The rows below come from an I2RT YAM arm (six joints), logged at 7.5 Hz.
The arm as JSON. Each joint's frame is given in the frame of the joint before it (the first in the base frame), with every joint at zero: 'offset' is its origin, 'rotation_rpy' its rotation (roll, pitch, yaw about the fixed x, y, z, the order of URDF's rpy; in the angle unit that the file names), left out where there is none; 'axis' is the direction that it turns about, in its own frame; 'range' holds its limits. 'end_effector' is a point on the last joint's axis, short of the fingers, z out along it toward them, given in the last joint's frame.
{
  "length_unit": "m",
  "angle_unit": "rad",
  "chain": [
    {
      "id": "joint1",
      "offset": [
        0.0,
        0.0,
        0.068
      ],
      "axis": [
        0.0,
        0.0,
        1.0
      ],
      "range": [
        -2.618,
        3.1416
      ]
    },
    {
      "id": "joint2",
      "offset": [
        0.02,
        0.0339,
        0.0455
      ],
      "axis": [
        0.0,
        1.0,
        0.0
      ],
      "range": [
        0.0,
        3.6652
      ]
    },
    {
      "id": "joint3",
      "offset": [
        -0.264,
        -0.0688,
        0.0
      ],
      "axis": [
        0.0,
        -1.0,
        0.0
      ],
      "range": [
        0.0,
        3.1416
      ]
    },
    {
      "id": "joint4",
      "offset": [
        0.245,
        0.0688,
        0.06
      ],
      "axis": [
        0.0,
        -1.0,
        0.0
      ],
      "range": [
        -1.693,
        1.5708
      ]
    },
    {
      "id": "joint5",
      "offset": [
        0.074,
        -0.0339,
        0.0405
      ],
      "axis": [
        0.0,
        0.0,
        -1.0
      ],
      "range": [
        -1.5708,
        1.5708
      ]
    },
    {
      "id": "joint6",
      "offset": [
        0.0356,
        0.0,
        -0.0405
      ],
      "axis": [
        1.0,
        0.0,
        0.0
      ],
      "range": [
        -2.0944,
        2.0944
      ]
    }
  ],
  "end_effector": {
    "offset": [
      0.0,
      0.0,
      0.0
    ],
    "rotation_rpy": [
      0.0,
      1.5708,
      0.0
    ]
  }
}
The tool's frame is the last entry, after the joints.
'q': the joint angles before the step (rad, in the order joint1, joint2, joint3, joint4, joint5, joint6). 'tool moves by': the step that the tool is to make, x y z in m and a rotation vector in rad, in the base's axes. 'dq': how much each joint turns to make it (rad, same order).
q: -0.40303 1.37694 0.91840 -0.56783 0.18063 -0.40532
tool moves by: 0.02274 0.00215 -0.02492 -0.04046 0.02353 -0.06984
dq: 0.04923 0.11789 0.00077 0.09156 0.10033 0.08128
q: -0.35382 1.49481 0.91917 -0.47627 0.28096 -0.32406
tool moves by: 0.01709 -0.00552 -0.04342 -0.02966 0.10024 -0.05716
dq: 0.01183 0.17051 -0.00002 0.07514 0.08660 0.03510
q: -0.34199 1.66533 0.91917 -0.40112 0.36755 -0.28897
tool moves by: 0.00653 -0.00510 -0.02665 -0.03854 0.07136 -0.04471
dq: -0.00076 0.10489 0.00685 0.03624 0.07248 0.01908
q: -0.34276 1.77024 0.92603 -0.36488 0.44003 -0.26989
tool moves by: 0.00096 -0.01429 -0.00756 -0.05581 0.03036 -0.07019
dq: -0.03358 0.04730 0.02136 0.01069 0.07171 0.01410
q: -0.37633 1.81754 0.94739 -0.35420 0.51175 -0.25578
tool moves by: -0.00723 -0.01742 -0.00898 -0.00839 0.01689 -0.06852
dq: -0.05644 0.03090 -0.00188 0.01676 0.01755 0.00764
